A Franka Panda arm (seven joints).
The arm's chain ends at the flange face. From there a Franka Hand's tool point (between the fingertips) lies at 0.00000 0.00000 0.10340 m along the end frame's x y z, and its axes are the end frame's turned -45 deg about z.
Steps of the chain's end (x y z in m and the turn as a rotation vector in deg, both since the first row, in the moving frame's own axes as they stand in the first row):
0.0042, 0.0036, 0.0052, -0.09, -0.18, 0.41
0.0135, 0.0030, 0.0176, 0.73, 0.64, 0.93
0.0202, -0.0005, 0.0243, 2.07, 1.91, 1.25
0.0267, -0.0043, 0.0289, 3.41, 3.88, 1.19
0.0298, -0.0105, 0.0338, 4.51, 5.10, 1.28
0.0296, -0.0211, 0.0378, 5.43, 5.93, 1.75
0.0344, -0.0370, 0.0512, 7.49, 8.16, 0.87
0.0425, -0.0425, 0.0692, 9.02, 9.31, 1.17
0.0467, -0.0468, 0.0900, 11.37, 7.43, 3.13
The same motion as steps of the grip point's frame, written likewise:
0.0001, 0.0054, 0.0052, 0.06, -0.19, 0.41
0.0092, 0.0116, 0.0176, 0.06, 0.97, 0.93
0.0197, 0.0138, 0.0242, 0.11, 2.81, 1.25
0.0312, 0.0165, 0.0285, -0.33, 5.15, 1.19
0.0407, 0.0145, 0.0331, -0.42, 6.80, 1.28
0.0503, 0.0069, 0.0368, -0.35, 8.03, 1.75
0.0703, -0.0008, 0.0493, -0.47, 11.07, 0.87
0.0833, 0.0006, 0.0666, -0.21, 12.96, 1.17
0.0900, -0.0044, 0.0871, 2.79, 13.29, 3.13

